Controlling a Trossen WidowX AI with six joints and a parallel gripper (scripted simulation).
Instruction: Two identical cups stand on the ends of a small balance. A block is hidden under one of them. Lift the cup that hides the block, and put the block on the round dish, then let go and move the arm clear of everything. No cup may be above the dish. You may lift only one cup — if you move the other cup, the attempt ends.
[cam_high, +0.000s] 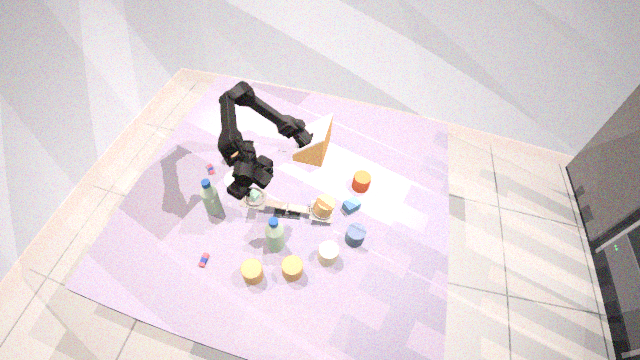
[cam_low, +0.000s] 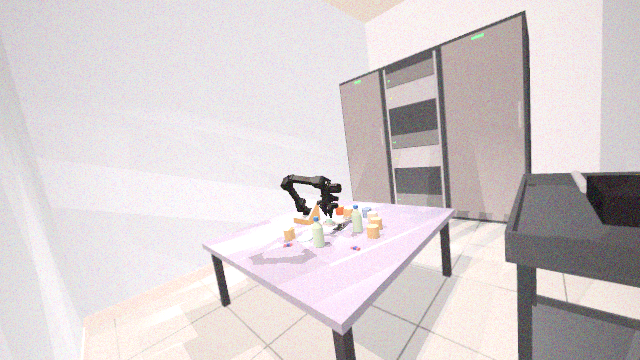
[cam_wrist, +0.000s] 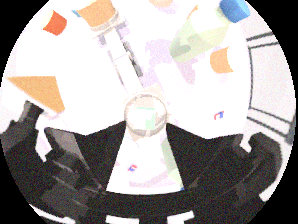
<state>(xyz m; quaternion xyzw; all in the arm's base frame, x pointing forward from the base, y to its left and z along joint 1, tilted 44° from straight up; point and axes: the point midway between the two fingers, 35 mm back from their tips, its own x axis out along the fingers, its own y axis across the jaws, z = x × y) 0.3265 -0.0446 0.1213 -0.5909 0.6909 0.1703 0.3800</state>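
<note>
My gripper tip is now 3 cm above the pale green block. From my gripper tip the other things lie so: small balance: 12 cm to the left, 9 cm below, 2 cm behind; then blue cube: 36 cm to the left, 10 cm below, 10 cm behind; then pale round dish: 13 cm to the right, 11 cm below, 11 cm behind.
</note>
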